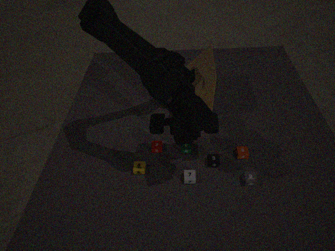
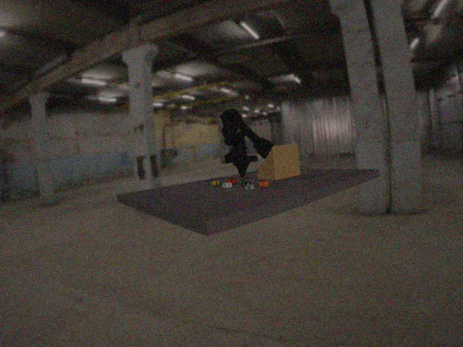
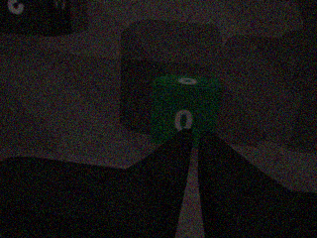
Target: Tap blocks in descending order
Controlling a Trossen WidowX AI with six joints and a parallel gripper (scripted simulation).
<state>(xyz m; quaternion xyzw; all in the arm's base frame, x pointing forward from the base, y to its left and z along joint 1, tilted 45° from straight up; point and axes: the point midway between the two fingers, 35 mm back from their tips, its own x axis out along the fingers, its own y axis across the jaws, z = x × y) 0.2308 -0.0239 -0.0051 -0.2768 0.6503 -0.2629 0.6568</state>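
Now: the green block 1 cm to the left of my gripper tip and 2 cm below it. Also, from my gripper tip: white block (11 cm ahead, 2 cm to the left, 2 cm below); red block (9 cm to the right, 2 cm below); black block (5 cm ahead, 9 cm to the left, 2 cm below).
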